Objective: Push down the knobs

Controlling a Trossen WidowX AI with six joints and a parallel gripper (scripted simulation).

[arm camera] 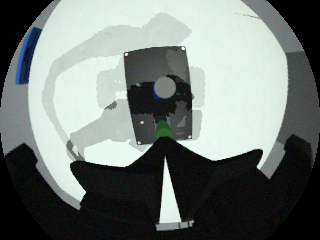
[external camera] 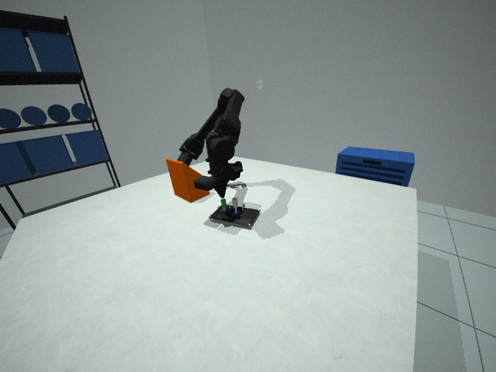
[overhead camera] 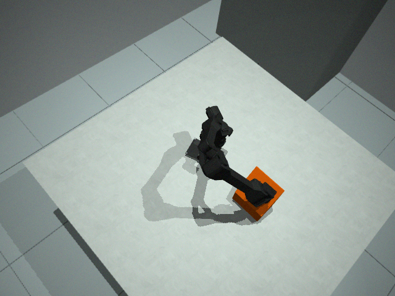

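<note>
My gripper tip is now 50 mm short of the white knob, 10 mm to the right of it and 10 mm above it. The rest, counted from my gripper tip: green knob (30 mm below).
</note>
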